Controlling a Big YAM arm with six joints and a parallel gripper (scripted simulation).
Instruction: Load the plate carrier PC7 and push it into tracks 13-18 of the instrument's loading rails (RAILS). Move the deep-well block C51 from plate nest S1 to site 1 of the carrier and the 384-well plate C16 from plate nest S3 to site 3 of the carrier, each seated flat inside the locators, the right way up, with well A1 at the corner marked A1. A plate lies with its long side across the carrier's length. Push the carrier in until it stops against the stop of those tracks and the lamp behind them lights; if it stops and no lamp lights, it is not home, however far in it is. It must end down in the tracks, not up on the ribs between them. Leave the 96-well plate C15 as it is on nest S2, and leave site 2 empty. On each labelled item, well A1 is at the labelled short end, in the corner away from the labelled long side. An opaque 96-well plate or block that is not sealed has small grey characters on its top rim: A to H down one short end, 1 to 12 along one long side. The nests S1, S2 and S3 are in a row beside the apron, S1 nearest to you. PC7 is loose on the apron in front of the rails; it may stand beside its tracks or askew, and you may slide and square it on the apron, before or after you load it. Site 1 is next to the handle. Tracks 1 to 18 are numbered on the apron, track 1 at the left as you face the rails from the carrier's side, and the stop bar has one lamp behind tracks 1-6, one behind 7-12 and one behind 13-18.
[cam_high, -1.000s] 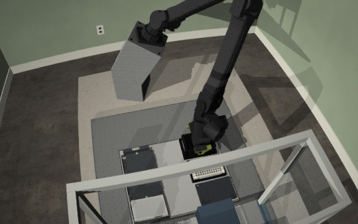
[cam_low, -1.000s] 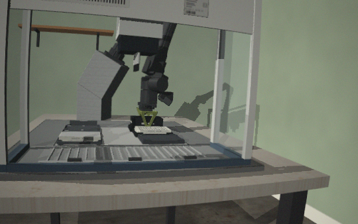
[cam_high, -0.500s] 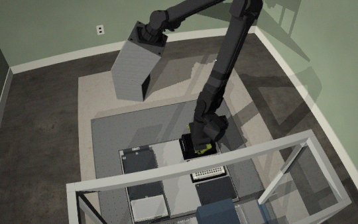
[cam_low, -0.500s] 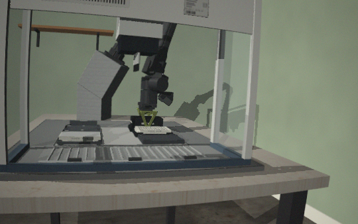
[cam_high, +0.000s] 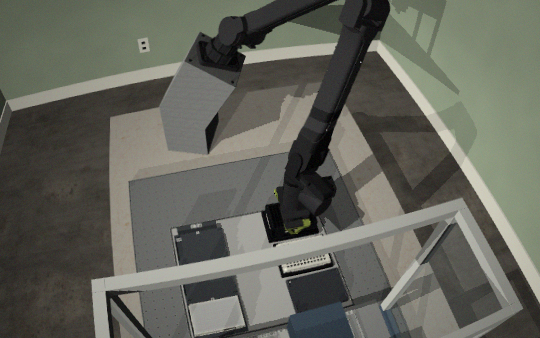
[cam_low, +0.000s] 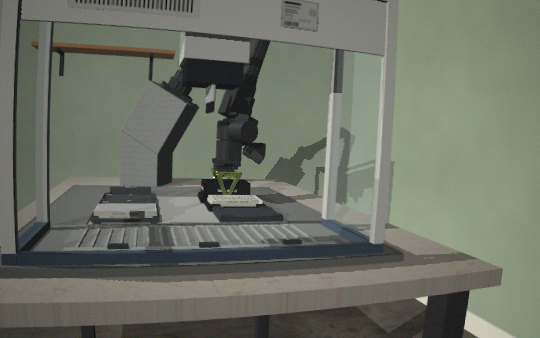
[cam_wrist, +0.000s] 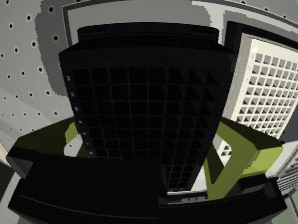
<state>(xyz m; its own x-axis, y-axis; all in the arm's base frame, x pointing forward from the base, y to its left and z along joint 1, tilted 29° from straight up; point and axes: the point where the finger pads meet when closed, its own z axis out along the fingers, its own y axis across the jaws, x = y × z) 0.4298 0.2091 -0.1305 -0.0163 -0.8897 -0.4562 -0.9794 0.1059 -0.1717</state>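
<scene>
The nest S1 lies 20 mm below my hand. From my hand the other things lie so: white frame bar: 450 mm above, 320 mm ahead, 110 mm to the right; white block: 250 mm to the right, 230 mm ahead; dark carrier PC7: 250 mm to the right, 130 mm ahead.
</scene>
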